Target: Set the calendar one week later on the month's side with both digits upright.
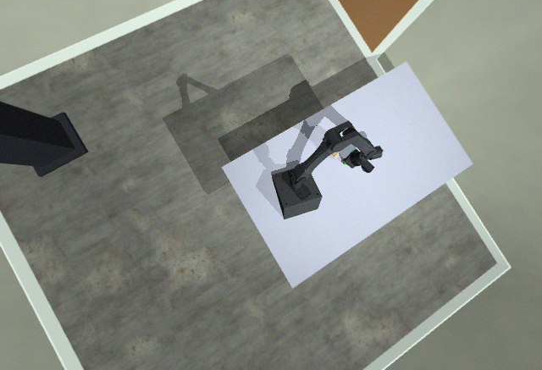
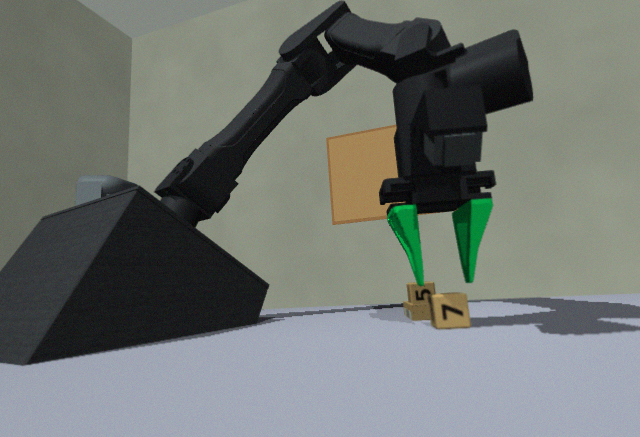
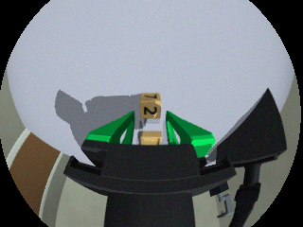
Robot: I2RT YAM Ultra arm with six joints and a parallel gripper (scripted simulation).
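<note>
My hand is 30 mm above the wooden cube. The rest, counted from my hand: wooden tray 30 mm behind, 100 mm to the left, 40 mm below.
</note>
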